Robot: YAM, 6 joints.
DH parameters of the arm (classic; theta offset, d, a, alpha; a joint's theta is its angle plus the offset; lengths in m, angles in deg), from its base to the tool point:
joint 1: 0 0.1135 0.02 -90
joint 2: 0 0 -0.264 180
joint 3: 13.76 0 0.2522 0
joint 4: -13.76 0 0.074 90
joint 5: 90 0 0 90
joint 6: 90 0.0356 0 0
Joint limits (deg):
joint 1: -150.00..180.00
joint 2: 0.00..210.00
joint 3: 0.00..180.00
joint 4: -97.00..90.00
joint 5: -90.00..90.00
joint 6: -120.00..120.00
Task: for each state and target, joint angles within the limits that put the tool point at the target. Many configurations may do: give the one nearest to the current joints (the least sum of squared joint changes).
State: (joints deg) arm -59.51 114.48 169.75 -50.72 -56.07 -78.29
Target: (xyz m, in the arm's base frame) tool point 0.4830 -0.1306 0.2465
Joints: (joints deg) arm -18.53 139.37 136.88 -67.69 -56.42 -78.29
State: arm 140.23 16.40 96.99 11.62 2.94 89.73
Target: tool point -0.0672 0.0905 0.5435
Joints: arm 128.64 47.08 76.68 5.92 6.48 89.73
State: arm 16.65 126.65 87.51 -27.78 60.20 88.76
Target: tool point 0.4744 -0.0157 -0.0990
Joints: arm 1.61 166.28 105.75 -14.42 54.64 88.76
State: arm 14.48 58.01 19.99 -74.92 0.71 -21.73
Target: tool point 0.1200 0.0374 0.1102
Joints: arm 17.29 76.58 24.84 -55.13 -0.08 -21.73
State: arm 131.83 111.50 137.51 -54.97 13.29 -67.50
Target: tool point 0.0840 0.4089 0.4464
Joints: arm 79.86 113.16 135.73 -55.83 17.50 -67.50
